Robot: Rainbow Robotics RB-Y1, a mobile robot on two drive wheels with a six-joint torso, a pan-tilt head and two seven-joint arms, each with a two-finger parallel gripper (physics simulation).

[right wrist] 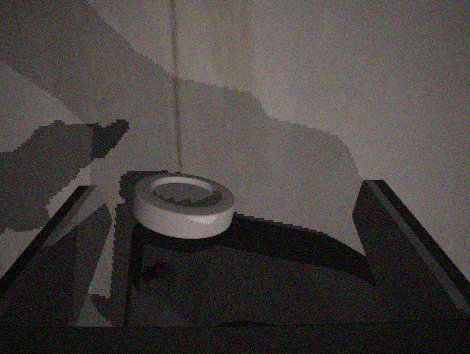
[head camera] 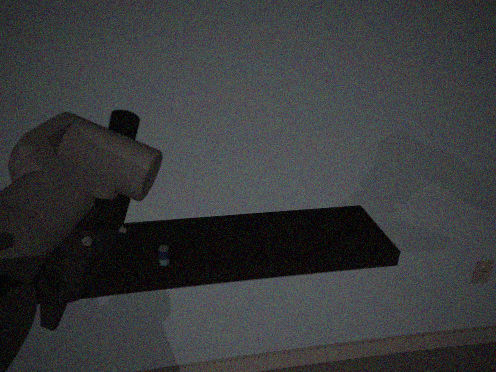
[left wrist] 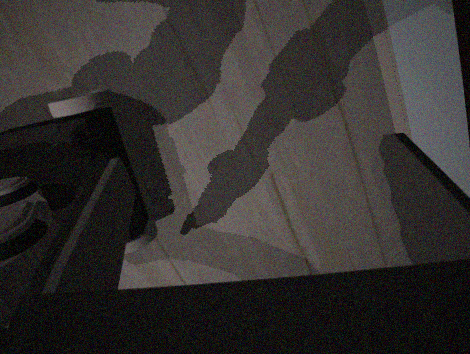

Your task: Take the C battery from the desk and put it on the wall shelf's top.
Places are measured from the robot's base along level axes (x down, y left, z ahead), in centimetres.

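Where they show: left gripper, fingertip midpoint: (head camera: 71, 296) (left wrist: 252, 163); right gripper, fingertip midpoint: (right wrist: 231, 200).
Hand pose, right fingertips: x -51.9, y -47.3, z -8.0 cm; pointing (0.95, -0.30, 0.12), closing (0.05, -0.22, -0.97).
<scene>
Each offset is from my right fingertips to the top centre of the thing. Level surfaces: height alone.
The C battery @(dx -28.2, dy +73.7, dz +92.1 cm) (head camera: 164, 255), small and light with a blue band, stands apparently upright on the long dark wall shelf @(dx -23.2 cm) (head camera: 280, 245) in the head view, near the board's left part. My left gripper (left wrist: 252, 163) is open and empty, with floor showing between its fingers in the left wrist view. In the head view it is dark and partly hidden by the left arm, at the left end of the shelf, apart from the battery. My right gripper (right wrist: 231, 200) is open and empty above the floor. The desk cannot be made out in these views.
My left arm (head camera: 110, 160) covers the shelf's left end. The wall (head camera: 275, 100) rises behind the shelf; a beige plate @(dx +6.1, dy -38.8, dz +142.7 cm) (head camera: 482, 271) is on it at the right. A pale round ring (right wrist: 185, 229) and dark robot parts lie below the right fingers. The picture is dark and grainy.
</scene>
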